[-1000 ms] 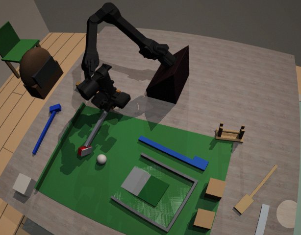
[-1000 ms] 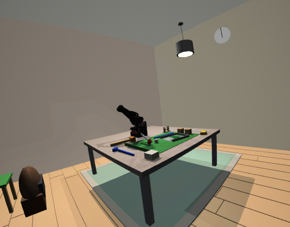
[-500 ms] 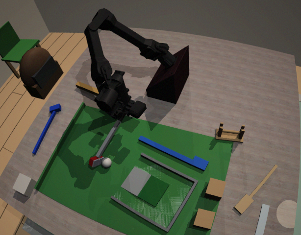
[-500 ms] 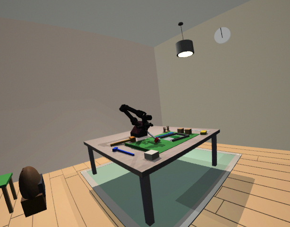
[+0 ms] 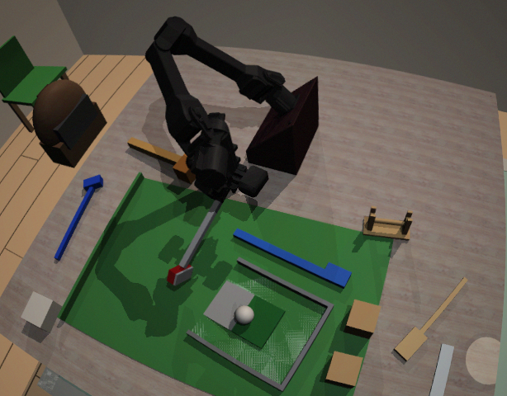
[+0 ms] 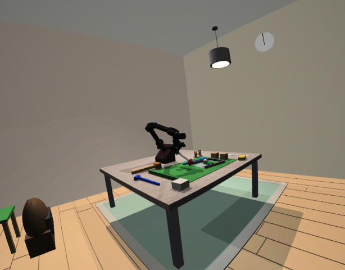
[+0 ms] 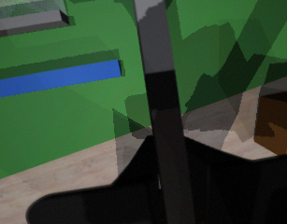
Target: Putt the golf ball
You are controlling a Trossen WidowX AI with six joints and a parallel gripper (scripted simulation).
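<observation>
My gripper tip is 12 cm short of the red putter, 2 cm to the left of it and 1 cm above it. Round my gripper tip: green mat 21 cm ahead, 3 cm to the left, 10 cm below; then wooden stand 5 cm behind, 38 cm to the left, 7 cm below; then white golf ball 26 cm ahead, 11 cm to the left, 7 cm below.
</observation>
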